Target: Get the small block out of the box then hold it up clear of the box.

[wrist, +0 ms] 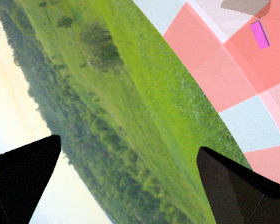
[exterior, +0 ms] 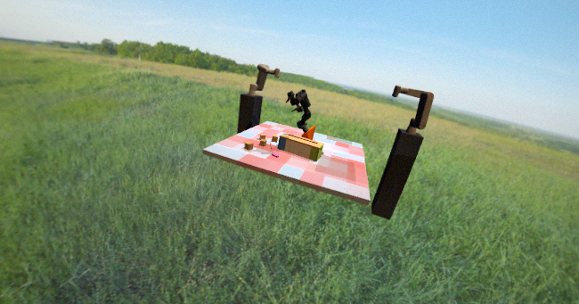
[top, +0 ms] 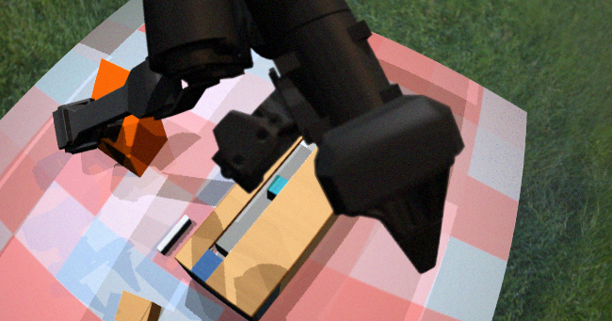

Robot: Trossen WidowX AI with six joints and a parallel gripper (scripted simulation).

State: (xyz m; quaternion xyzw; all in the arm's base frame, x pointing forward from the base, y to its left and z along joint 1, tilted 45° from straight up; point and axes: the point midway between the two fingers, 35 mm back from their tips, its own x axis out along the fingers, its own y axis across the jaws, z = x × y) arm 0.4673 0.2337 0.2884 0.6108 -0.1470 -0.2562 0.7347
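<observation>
My gripper tip is 19 cm past the box, 12 cm to the right of it and 35 cm above it. Also, from my gripper tip: cyan block (18 cm behind, 13 cm to the left, 33 cm below); tan cube (26 cm behind, 19 cm to the right, 39 cm below).
</observation>
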